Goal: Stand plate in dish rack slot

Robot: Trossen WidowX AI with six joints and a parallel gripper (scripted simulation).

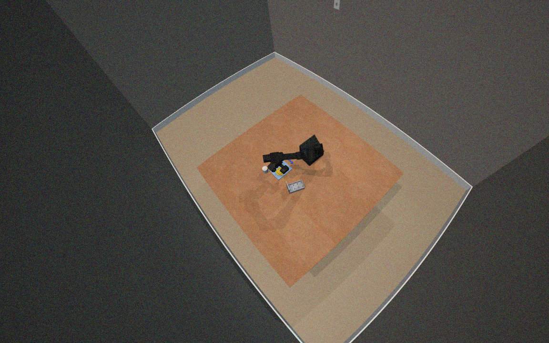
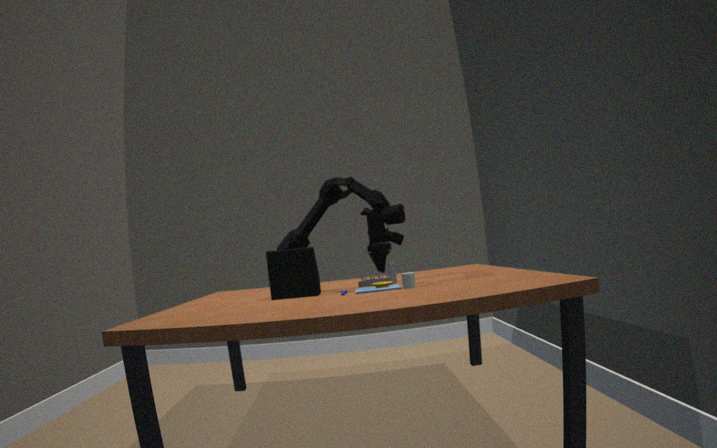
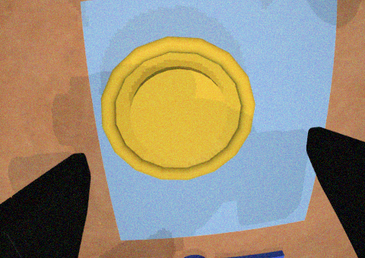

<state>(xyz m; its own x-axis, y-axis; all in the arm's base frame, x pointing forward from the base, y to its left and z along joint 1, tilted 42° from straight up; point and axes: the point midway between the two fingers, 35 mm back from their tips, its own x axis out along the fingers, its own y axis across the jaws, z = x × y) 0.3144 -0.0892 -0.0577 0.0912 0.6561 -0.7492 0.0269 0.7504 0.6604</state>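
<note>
My gripper tip is now 4 cm above the yellow plate and 1 cm to the right of it. Also, from my gripper tip: white cup: 9 cm to the right, 7 cm ahead, 3 cm below; blue object: 14 cm behind, 5 cm below, 1 cm to the right; grey dish rack: 19 cm to the left, 3 cm below, 1 cm ahead.
</note>
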